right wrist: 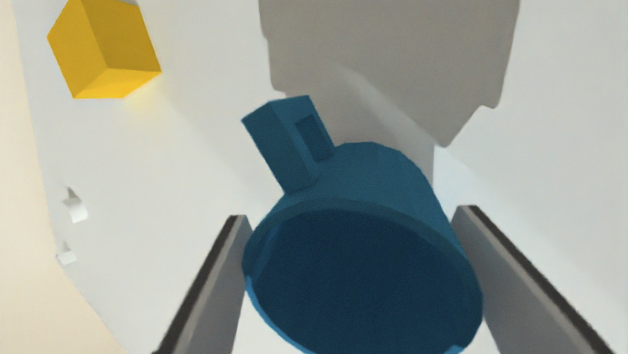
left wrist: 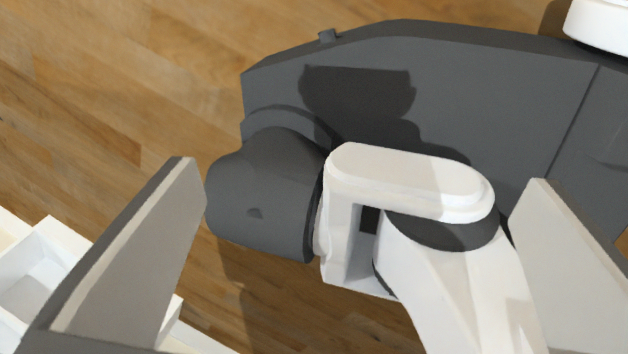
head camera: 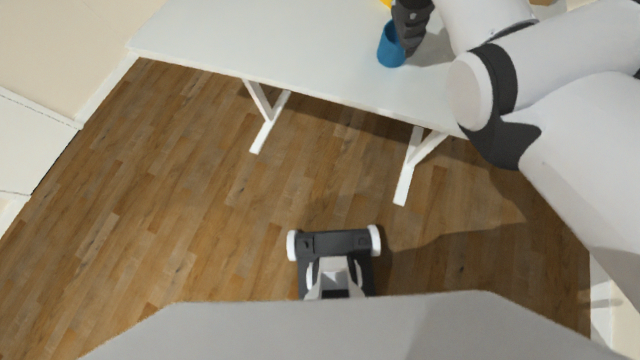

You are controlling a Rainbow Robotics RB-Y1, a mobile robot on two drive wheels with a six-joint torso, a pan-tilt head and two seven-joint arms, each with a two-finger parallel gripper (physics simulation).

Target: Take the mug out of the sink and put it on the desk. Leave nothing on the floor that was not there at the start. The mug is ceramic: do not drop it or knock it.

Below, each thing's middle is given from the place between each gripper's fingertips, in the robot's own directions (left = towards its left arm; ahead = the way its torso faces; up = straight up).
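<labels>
My right gripper: 1 cm short of the blue mug (head camera: pixel 390 54), 1 cm above it, 1 cm to the right of it. Left hand: 850 mm short of the mug, 460 mm below it, 490 mm to the left of it. By its middle, the mug is nearer to my right gripper than to my left hand.
</labels>
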